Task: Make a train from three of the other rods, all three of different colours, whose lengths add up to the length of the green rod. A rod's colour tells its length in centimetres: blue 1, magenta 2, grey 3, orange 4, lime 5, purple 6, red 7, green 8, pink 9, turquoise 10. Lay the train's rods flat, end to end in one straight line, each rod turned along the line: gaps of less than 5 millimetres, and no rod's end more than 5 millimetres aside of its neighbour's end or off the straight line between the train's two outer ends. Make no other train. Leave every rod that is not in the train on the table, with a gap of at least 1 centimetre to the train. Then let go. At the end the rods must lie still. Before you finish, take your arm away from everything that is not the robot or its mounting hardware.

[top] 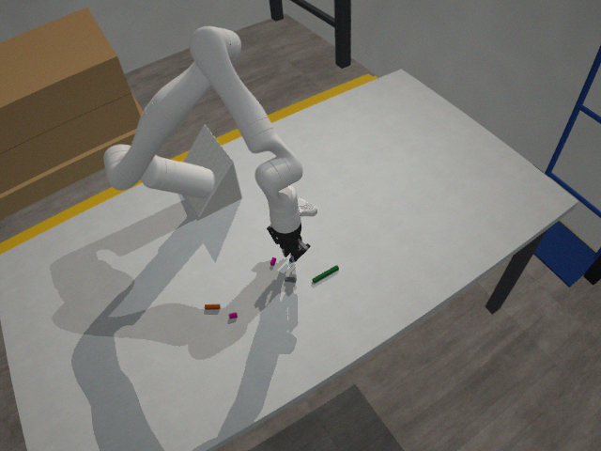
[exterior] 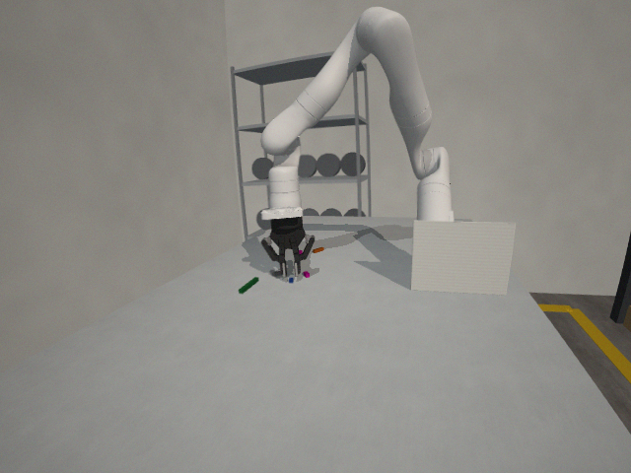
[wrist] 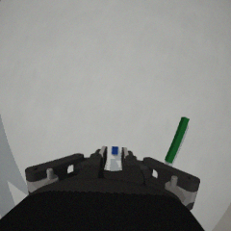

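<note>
The blue rod lies 3 cm below my hand. Also, from my hand: grey rod (5 cm ahead, 4 cm to the right, 3 cm below); then orange rod (25 cm to the right, 3 cm below, 1 cm ahead); then green rod (9 cm ahead, 5 cm to the left, 3 cm below).
</note>
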